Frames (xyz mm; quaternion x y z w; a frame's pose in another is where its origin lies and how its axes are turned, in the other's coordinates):
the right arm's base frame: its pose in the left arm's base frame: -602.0 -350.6 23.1 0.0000 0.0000 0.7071 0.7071
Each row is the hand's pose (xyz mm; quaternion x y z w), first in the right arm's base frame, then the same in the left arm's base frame.
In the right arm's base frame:
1: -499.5 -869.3 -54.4 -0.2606 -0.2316 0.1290 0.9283
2: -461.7 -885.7 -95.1 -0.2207 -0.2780 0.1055 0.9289
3: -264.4 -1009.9 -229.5 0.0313 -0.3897 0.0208 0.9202
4: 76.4 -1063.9 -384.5 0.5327 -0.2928 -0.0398 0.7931
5: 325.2 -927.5 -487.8 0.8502 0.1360 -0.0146 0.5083
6: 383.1 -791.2 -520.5 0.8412 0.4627 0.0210 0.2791
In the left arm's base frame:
1: 267.3 -850.1 -31.3 -0.0205 -0.3480 0.7476 0.5652
2: 283.7 -812.3 -72.0 0.0405 -0.3526 0.7314 0.5822
3: 407.9 -615.0 -206.4 0.2977 -0.2534 0.6654 0.6360
4: 461.9 -274.2 -361.4 0.5837 0.1696 0.5326 0.5889
5: 325.5 -25.4 -464.7 0.5050 0.6974 0.3491 0.3698
6: 189.2 32.5 -497.4 0.2676 0.9220 0.2122 0.1825

